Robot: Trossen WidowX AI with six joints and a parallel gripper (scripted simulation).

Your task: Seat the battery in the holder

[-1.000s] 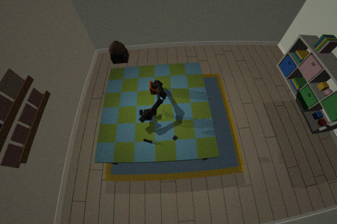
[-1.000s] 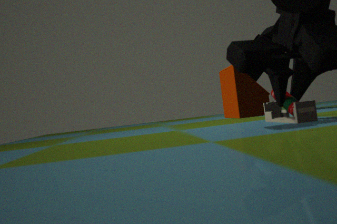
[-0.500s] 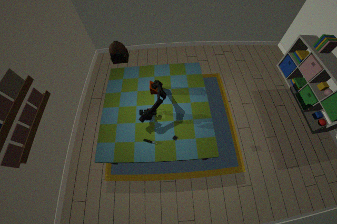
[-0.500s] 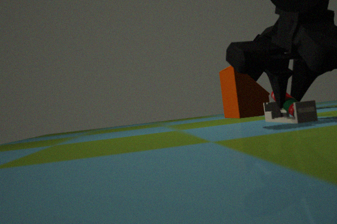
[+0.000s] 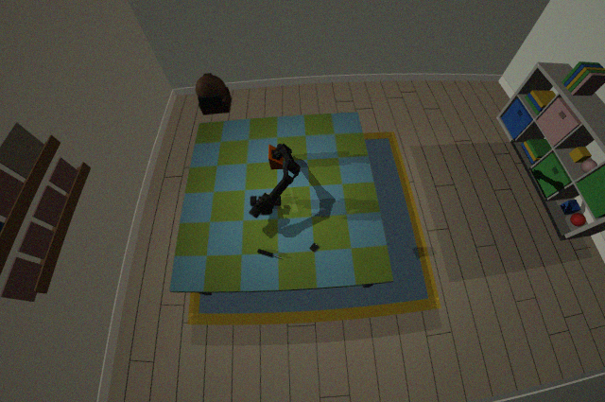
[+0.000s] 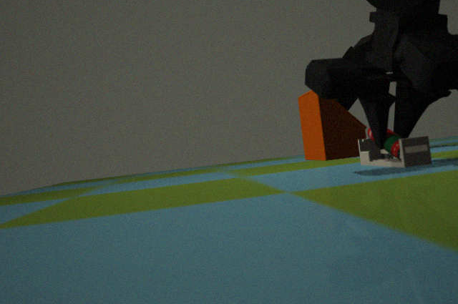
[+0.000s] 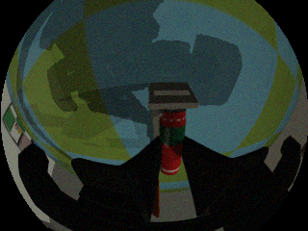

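The battery lies 10 mm above my gripper tip. The rest, counted from my gripper tip: dark block: 340 mm ahead, 250 mm to the left, 20 mm below; then screwdriver: 350 mm ahead, 10 mm below.
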